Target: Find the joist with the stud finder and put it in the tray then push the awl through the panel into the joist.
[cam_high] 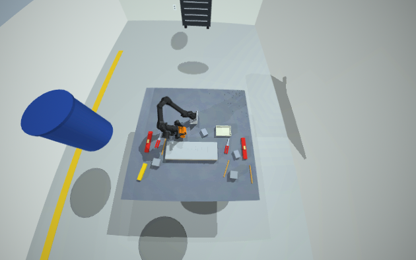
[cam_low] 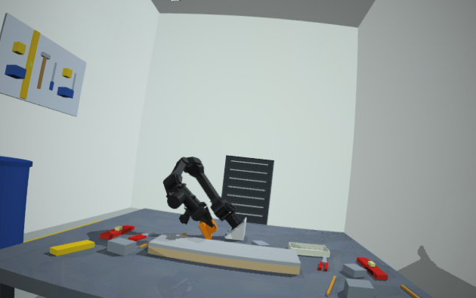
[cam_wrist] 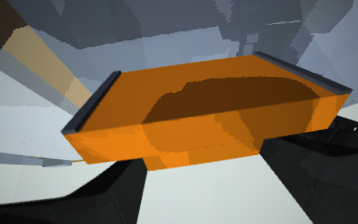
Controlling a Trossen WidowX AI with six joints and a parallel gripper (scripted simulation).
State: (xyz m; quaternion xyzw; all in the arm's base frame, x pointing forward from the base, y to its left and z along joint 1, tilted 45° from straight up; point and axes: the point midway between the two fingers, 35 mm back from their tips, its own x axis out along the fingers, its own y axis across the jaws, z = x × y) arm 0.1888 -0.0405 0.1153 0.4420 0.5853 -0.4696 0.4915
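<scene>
Right now the orange stud finder is 2 cm ahead of my gripper tip and 1 cm below it. From my gripper tip the other things lie so: awl 3 cm ahead, 14 cm to the right, 7 cm below; tray 5 cm behind, 42 cm to the left, 7 cm below; yellow bar 43 cm ahead, 37 cm to the right, 7 cm below.
</scene>
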